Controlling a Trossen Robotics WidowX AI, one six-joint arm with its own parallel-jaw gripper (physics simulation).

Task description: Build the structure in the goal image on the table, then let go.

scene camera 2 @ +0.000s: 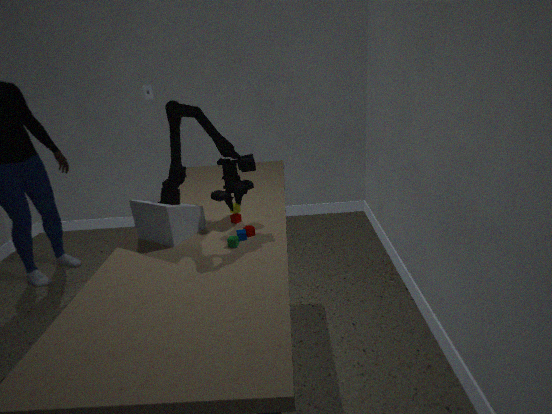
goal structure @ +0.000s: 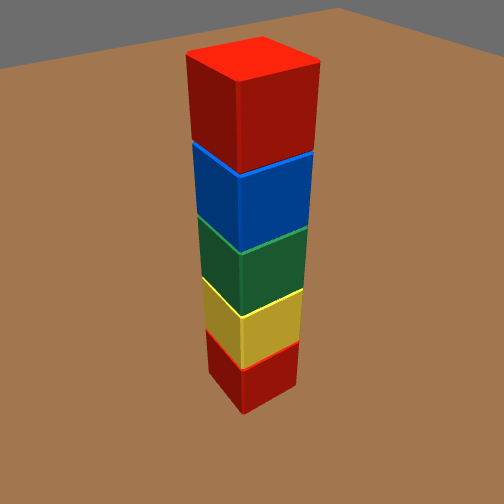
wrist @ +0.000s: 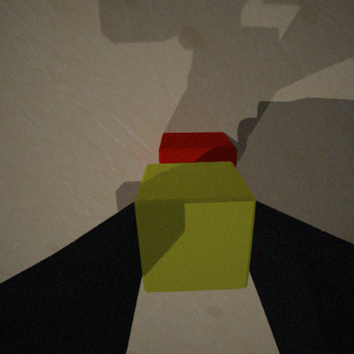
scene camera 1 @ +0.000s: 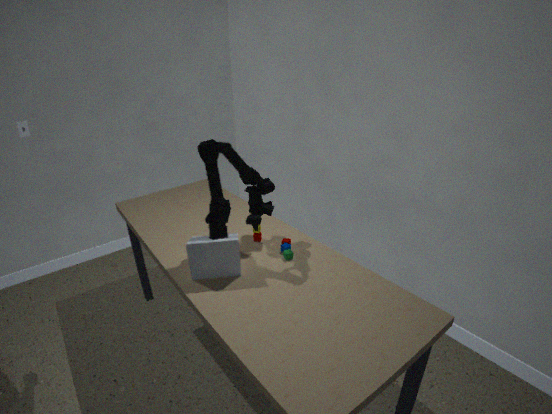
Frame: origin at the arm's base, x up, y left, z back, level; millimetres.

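Where they show: gripper, fingertip midpoint: (scene camera 2: 235, 209) (scene camera 1: 257, 228); arm's base, origin of the base link: (scene camera 2: 169, 203) (scene camera 1: 218, 237).
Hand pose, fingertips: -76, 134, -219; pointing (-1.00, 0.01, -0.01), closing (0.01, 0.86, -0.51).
Each offset is from my fingertips to the top centre of the thing, as dx, dy, dz. Level surfaces: height alone.
My gripper (scene camera 1: 256, 228) (scene camera 2: 234, 208) (wrist: 191, 211) is shut on a yellow cube @[+21, +1, +2] (scene camera 1: 257, 230) (scene camera 2: 236, 208) (wrist: 195, 240), with one finger on each side of it. A red cube @[-24, -4, +2] (scene camera 1: 257, 237) (scene camera 2: 235, 218) (wrist: 197, 147) is on the table right below the yellow cube; the yellow cube hides part of it in the wrist view. Whether the two touch I cannot tell. To one side, a second red cube @[-24, -119, -93] (scene camera 1: 286, 241) (scene camera 2: 250, 231), a blue cube @[-24, -157, -73] (scene camera 1: 285, 247) (scene camera 2: 242, 235) and a green cube @[-24, -210, -58] (scene camera 1: 288, 255) (scene camera 2: 233, 242) lie close together in a row.
The wooden table @[dx -56] (scene camera 1: 320, 320) (scene camera 2: 200, 325) bears a pale grey box-like block (scene camera 1: 215, 257) (scene camera 2: 155, 222) beside the arm's base. The arm rises behind it and bends over the cubes. A person (scene camera 2: 30, 175) stands on the floor left of the table in scene camera 2.
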